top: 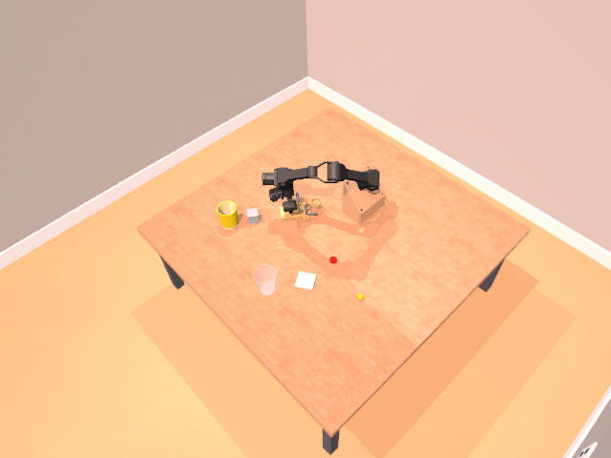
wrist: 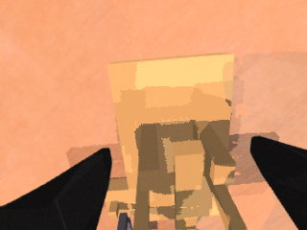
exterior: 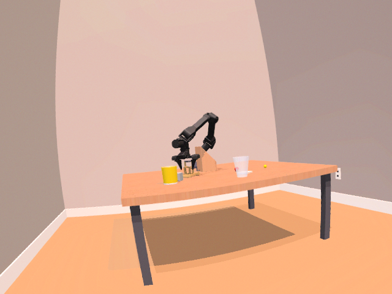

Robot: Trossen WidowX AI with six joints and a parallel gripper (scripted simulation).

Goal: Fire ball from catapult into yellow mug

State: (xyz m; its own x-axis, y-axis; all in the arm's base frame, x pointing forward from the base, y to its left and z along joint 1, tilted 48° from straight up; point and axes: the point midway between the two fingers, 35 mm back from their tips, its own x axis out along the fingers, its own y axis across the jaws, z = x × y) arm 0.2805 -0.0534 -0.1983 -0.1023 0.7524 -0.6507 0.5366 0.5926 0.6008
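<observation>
My gripper tip is now 4 cm short of the red ball, 34 cm to the right of it and 3 cm above it. The rest, counted from my gripper tip: yellow mug 25 cm ahead, 15 cm to the right, 2 cm below; grey cube 15 cm ahead, 9 cm to the right, 2 cm below; wooden catapult 5 cm behind, 5 cm to the left.
</observation>
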